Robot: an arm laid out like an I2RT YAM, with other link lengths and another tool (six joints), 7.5 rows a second.
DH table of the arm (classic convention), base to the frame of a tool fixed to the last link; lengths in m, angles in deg. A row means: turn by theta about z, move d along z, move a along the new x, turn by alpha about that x. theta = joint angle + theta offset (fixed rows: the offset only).
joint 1: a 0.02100, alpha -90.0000, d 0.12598, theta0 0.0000
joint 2: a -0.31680, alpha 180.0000, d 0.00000, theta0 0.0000
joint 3: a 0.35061, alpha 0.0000, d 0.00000, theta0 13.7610
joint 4: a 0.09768, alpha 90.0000, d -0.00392, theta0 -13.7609
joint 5: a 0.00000, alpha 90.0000, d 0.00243, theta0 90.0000
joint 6: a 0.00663, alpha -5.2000, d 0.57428, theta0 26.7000
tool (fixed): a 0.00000, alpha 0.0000, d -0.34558, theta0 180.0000
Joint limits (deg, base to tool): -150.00..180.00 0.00..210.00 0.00..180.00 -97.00..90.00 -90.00..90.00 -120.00..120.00
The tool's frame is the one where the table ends.
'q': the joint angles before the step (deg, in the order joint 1, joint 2, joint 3, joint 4, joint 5, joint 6). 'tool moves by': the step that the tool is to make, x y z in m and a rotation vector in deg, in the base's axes. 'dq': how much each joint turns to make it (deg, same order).
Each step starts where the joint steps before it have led.
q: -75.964, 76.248, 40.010, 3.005, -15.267, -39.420
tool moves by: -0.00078, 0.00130, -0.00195, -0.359, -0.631, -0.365
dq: 0.000, -0.227, -1.104, 1.552, 0.021, 0.662
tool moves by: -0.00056, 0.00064, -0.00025, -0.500, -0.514, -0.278
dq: 0.001, -0.213, -0.853, 1.378, 0.035, 0.485
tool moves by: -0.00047, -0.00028, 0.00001, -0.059, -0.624, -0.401
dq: 0.000, -0.020, -0.361, 0.744, 0.031, 0.739
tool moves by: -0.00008, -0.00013, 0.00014, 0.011, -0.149, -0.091
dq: -0.001, 0.000, -0.037, 0.110, 0.000, 0.179
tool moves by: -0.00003, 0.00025, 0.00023, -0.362, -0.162, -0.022
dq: 0.001, -0.086, -0.395, 0.719, -0.016, 0.074
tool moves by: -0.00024, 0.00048, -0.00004, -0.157, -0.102, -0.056
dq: -0.001, -0.117, -0.274, 0.355, 0.016, 0.083
